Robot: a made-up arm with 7 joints.
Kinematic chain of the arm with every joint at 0, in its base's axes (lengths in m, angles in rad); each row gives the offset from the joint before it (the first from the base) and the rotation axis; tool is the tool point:
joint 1: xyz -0.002 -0.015 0.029 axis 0 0.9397 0.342
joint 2: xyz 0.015 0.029 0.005 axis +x
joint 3: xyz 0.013 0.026 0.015 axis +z
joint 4: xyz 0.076 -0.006 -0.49 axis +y
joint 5: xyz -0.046 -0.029 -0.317 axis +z
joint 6: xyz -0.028 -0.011 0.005 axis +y
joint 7: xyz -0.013 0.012 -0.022 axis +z
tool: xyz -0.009 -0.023 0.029
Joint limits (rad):
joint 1: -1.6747..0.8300
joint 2: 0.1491..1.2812
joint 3: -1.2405..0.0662
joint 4: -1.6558..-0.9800
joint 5: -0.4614..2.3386
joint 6: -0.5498..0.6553
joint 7: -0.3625..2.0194
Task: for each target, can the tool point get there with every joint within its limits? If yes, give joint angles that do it. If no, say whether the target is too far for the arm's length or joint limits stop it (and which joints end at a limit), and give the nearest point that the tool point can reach.
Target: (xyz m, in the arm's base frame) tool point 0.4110 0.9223 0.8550
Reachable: no: too far | nearest point 0.3942 0.4603 0.5816 | short by 0.537 m
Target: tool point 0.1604 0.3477 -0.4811
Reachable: yes | joints 0.3601 0.9551 -0.3526 -1.5669 1.7651 -0.2996 0.4351
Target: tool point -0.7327 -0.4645 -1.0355
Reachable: no: too far | nearest point -0.4484 -0.1882 -0.5844 | short by 0.601 m
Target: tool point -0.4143 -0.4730 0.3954
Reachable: no: joint limits stop it (at a limit: joint 1, joint 2, joint 4, joint 5, joint 6, joint 7) | nearest point 0.3535 -0.4105 0.2847 | short by 0.778 m
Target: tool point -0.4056 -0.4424 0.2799
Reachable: no: joint limits stop it (at a limit: joint 1, joint 2, joint 3, joint 4, joint 7) | nearest point -0.2400 -0.2989 -0.4078 | short by 0.722 m
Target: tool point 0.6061 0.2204 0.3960
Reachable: yes | joints -1.4285 1.0517 -0.2847 -1.1771 1.6834 0.4959 1.7597
